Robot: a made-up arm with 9 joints.
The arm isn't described. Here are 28 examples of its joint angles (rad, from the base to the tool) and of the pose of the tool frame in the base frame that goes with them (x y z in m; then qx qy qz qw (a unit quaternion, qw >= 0)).
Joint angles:
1: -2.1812 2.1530 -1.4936 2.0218 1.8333 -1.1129 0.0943 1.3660 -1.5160
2: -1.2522 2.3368 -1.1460 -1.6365 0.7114 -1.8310 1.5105 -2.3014 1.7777
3: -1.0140 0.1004 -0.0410 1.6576 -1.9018 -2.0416 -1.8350 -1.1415 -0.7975
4: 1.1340 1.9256 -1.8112 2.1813 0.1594 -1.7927 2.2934 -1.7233 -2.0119
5: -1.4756 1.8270 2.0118 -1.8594 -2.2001 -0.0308 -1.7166 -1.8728 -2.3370
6: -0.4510 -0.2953 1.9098 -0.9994 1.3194 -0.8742 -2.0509 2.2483 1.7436
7: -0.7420 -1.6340 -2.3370 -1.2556 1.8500 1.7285 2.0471 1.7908 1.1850
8: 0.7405 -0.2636 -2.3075 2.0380 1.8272 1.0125 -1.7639 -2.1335 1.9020
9: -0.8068 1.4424 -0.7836 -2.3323 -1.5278 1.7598 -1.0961 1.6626 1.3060
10: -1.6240 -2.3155 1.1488 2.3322 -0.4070 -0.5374 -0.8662 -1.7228 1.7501
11: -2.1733 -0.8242 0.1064 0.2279 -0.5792 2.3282 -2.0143 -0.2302 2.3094
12: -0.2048 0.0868 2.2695 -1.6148 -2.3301 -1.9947 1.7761 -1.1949 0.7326
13: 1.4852 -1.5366 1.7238 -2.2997 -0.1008 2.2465 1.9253 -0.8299 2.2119
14: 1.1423 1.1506 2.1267 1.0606 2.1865 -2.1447 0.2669 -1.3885 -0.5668
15: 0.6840 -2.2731 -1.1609 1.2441 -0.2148 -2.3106 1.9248 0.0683 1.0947
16: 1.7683 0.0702 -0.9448 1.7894 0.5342 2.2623 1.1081 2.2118 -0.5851
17: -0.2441 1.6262 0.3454 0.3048 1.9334 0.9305 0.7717 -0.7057 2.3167
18: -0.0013 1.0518 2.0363 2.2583 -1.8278 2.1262 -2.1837 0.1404 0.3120
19: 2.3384 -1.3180 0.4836 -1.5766 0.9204 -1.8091 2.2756 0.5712 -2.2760
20: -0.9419 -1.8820 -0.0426 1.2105 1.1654 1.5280 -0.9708 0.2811 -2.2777
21: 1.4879 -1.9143 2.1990 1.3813 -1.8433 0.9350 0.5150 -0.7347 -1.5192
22: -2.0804 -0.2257 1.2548 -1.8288 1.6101 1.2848 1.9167 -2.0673 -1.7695
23: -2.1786 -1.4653 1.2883 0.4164 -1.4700 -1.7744 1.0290 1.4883 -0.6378
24: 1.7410 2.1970 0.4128 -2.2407 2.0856 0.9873 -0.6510 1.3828 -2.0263
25: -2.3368 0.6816 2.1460 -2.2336 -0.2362 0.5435 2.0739 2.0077 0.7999
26: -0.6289 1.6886 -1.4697 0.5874 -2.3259 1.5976 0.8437 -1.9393 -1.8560
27: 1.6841 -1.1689 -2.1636 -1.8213 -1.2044 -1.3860 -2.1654 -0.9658 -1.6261
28: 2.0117 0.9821 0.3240 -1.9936 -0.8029 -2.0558 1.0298 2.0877 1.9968
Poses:
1: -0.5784 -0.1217 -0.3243 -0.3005 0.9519 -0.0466 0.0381
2: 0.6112 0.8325 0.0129 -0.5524 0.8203 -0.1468 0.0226
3: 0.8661 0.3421 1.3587 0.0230 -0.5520 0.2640 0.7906
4: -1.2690 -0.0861 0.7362 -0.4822 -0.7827 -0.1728 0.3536
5: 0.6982 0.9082 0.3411 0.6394 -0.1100 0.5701 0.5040
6: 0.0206 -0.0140 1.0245 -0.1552 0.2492 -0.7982 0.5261
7: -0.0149 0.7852 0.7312 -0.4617 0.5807 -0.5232 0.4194
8: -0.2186 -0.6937 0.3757 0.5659 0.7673 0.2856 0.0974
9: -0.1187 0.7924 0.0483 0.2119 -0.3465 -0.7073 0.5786
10: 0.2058 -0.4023 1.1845 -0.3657 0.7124 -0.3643 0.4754
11: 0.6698 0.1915 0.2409 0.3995 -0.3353 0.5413 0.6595
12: 0.9678 -0.3285 1.0163 0.3619 -0.9086 0.1749 0.1136
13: -0.1873 0.3012 0.1993 -0.6544 0.1869 -0.0866 0.7275
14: -0.5947 0.0083 -0.3726 -0.1504 -0.1727 -0.9674 0.1084
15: -0.3805 0.6613 -0.7183 -0.2382 -0.0792 -0.8727 0.4187
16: 0.9293 -1.0407 0.5615 -0.8646 0.4593 -0.0644 0.1933
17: -0.2834 0.2476 1.4524 -0.1720 0.2101 -0.7992 0.5363
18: -0.2755 -0.7548 0.7539 -0.3937 0.0040 -0.0825 0.9155
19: 0.5922 0.7915 0.2247 0.1170 0.2623 0.6840 0.6705
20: -0.2920 -0.4709 0.1632 -0.3568 -0.8030 -0.3306 0.3444
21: 0.5198 0.3426 0.3981 -0.8598 -0.1174 -0.4923 0.0680
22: 0.2228 0.9569 0.8967 -0.6807 -0.2421 -0.6431 0.2539
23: 0.4692 0.3219 -0.2444 -0.4380 0.4771 0.5320 0.5454
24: -0.5450 -0.7192 0.2959 -0.5071 -0.5649 -0.0514 0.6489
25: 0.9293 0.7470 -0.0800 -0.2685 0.4720 0.8342 0.0964
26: -0.6387 -0.0028 0.8061 0.0414 -0.1854 -0.6393 0.7451
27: -0.3184 -0.9557 0.0395 0.2238 -0.8217 -0.0885 0.5167
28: 0.4738 -0.2901 -0.2449 0.5962 -0.3770 -0.6738 0.2201
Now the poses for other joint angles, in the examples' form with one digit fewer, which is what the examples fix.
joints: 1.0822 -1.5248 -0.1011 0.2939 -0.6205 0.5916 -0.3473 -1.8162 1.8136
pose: 0.460 0.475 -0.725 0.903 -0.367 0.068 0.211
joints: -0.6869 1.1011 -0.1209 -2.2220 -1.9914 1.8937 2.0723 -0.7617 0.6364
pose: -0.098 0.107 1.140 -0.690 0.220 -0.114 0.680
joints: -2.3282 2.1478 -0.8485 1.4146 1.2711 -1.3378 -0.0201 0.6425 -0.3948
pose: -1.104 0.429 -0.498 0.299 0.902 0.209 0.232
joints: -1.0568 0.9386 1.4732 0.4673 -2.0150 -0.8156 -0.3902 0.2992 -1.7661
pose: 0.392 0.172 0.443 0.867 -0.331 0.185 0.323
